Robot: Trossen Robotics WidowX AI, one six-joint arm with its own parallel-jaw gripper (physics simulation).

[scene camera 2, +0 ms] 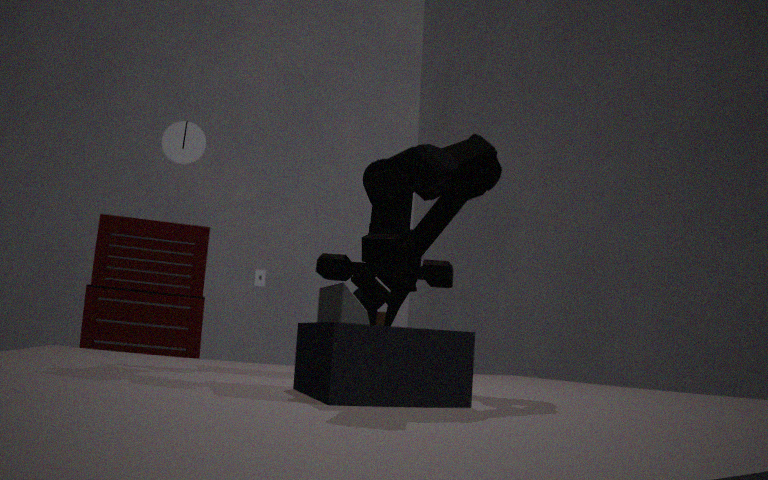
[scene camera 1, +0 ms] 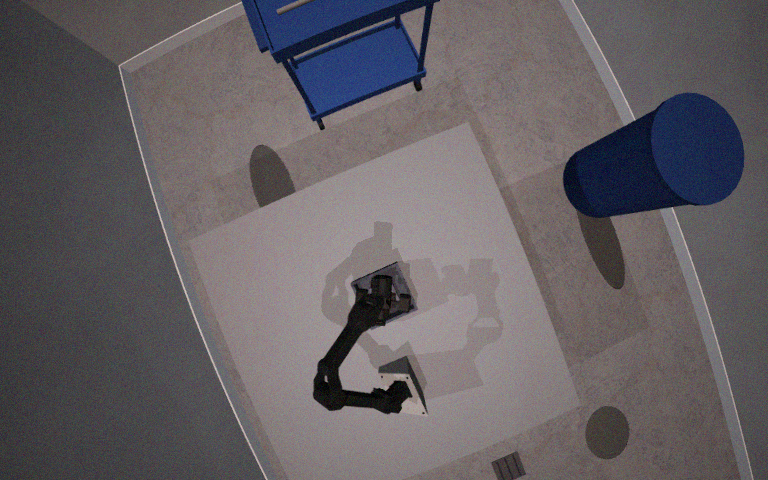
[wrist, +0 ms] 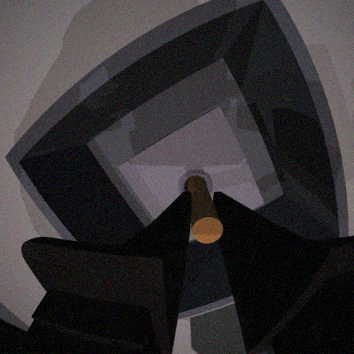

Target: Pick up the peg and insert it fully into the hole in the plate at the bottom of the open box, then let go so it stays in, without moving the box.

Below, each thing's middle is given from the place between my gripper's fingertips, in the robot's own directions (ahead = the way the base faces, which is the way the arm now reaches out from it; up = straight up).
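As for the dark grey box [scene camera 2: 342, 364], my hand is 40 mm above it. The peg [wrist: 206, 227] is 10 mm below my hand.
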